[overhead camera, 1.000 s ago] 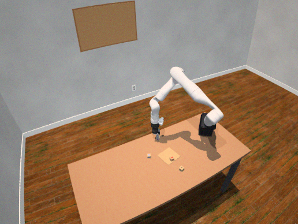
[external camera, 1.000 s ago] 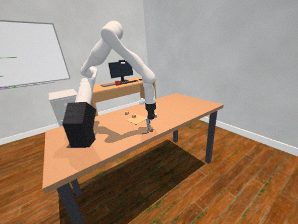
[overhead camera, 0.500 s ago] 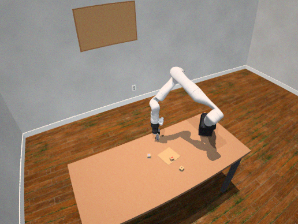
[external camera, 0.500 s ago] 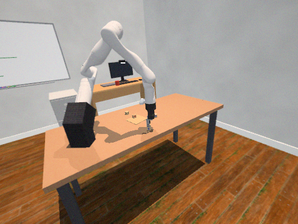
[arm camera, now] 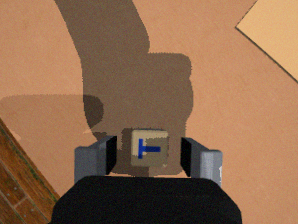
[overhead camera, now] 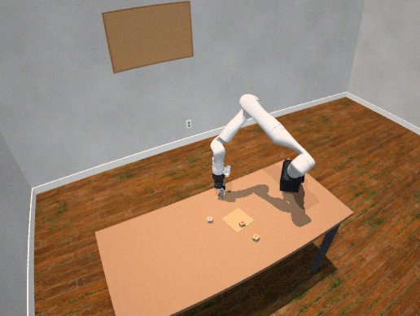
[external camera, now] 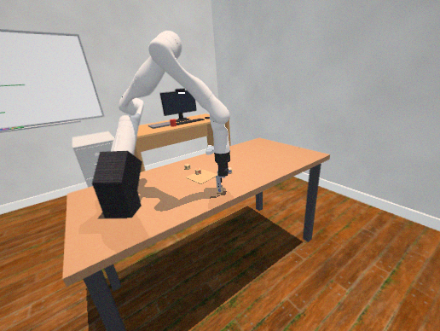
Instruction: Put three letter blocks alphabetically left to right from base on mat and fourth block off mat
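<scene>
My gripper is now 22 cm to the right of the pale square mat, 5 cm above it and 2 cm short of it. Round my hand: block (27 cm to the left, 4 cm below, 2 cm ahead).
</scene>
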